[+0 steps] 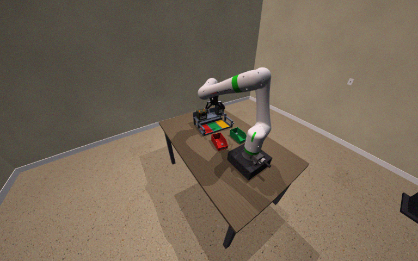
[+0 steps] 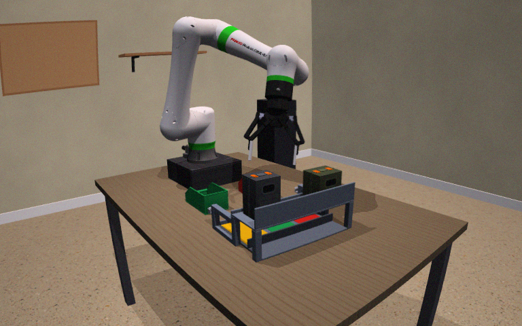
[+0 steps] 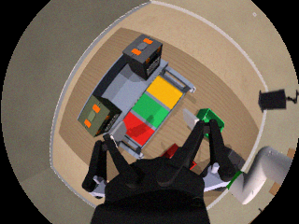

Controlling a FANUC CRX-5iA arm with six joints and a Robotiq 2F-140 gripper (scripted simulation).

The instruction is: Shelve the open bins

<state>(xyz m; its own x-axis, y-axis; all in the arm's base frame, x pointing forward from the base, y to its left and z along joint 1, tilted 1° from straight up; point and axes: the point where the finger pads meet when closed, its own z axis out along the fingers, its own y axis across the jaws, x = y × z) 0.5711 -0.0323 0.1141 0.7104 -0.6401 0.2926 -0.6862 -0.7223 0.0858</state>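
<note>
Right now my hand is 240 mm past the red bin, 110 mm to the right of it and 180 mm above it. The rest, counted from my hand: green bin: 260 mm behind, 120 mm to the right, 180 mm below; then olive box: 150 mm ahead, 90 mm to the left, 70 mm below; then black box: 130 mm ahead, 140 mm to the right, 50 mm below.
</note>
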